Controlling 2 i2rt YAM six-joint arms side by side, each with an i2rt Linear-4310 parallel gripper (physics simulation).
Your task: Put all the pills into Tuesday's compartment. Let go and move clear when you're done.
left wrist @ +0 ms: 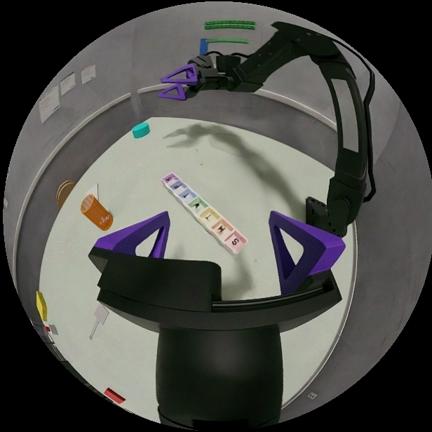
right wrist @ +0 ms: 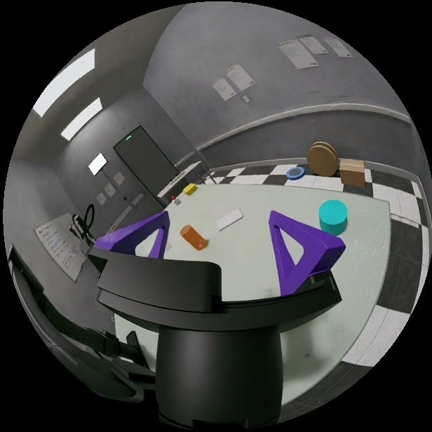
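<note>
The weekly pill organizer [left wrist: 202, 209] lies on the table in the left wrist view, a row of coloured compartments with letters. The yellow T compartment [left wrist: 209, 218] lies between the orange M and green W ones. I cannot tell whether its lids are fully shut or whether pills are inside. An orange pill bottle [left wrist: 97, 212] [right wrist: 193, 237] stands upright away from the organizer, with small pale pills low inside it. My left gripper [left wrist: 219, 216] is open and empty above the organizer. My right gripper [right wrist: 219, 216] [left wrist: 158, 88] is open and empty, raised high beyond the organizer's purple end.
A teal cylinder [left wrist: 141, 130] [right wrist: 333, 218] stands near the table edge. A white flat box [right wrist: 230, 220] lies near the bottle. A grey paddle-shaped piece [left wrist: 100, 316], a yellow block [left wrist: 41, 306] [right wrist: 190, 189] and a red block [left wrist: 115, 395] lie around the table's edges.
</note>
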